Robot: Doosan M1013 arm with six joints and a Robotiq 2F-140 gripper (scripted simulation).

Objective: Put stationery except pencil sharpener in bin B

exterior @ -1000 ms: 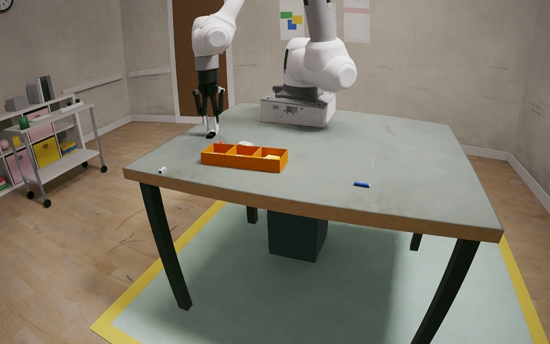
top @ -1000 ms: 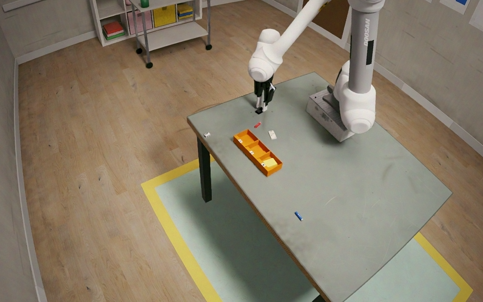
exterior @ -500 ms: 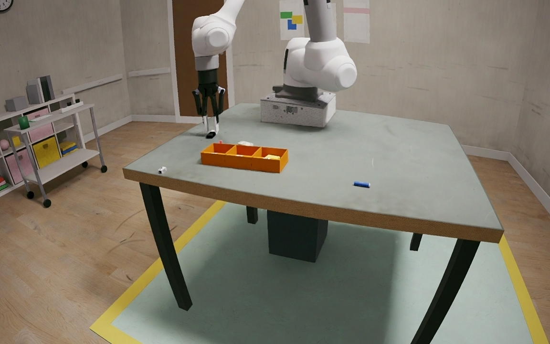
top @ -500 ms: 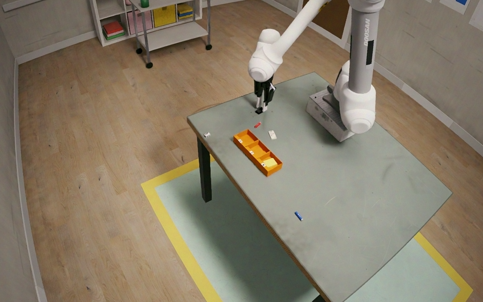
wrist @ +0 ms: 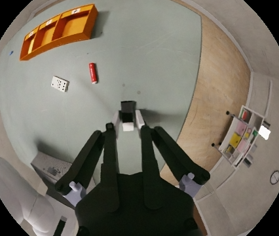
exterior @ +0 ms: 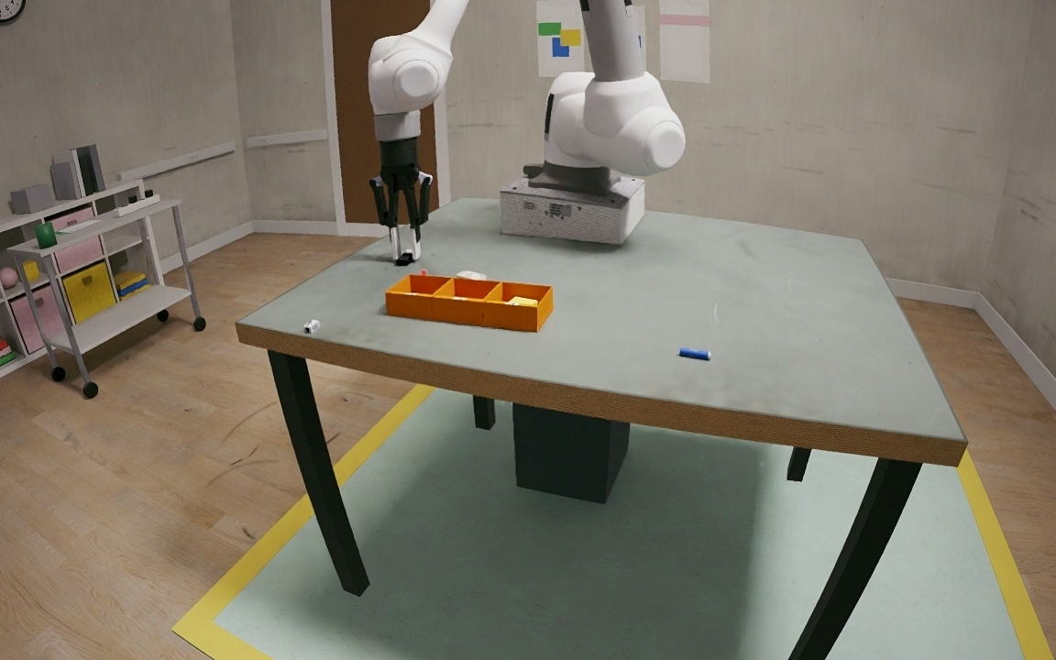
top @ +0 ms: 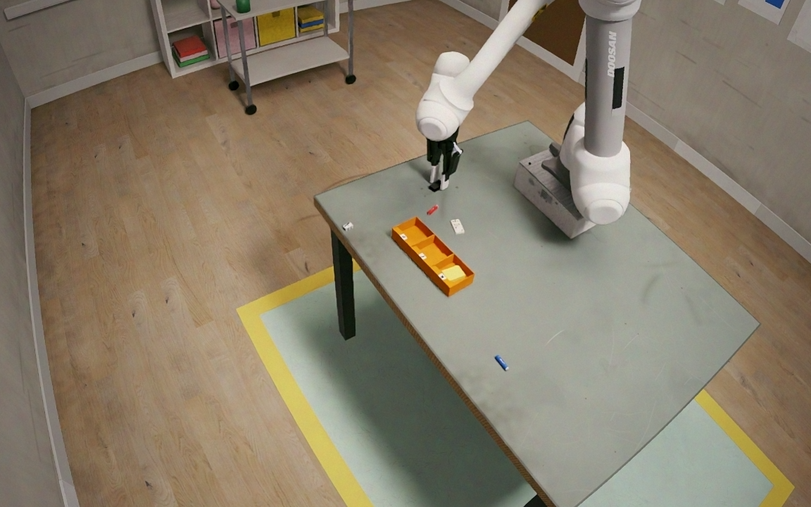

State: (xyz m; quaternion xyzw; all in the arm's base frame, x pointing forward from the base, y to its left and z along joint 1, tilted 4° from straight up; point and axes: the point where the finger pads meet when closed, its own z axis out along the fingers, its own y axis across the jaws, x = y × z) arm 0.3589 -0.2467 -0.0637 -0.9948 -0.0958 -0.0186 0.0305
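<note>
Right now the black piece is 1 cm behind my hand and 3 cm below it. From my hand the other things lie so: orange bin: 20 cm ahead, 24 cm to the left, 2 cm below; red piece: 8 cm ahead, 8 cm to the left, 3 cm below; flat white piece: 6 cm ahead, 18 cm to the left, 3 cm below.
</note>
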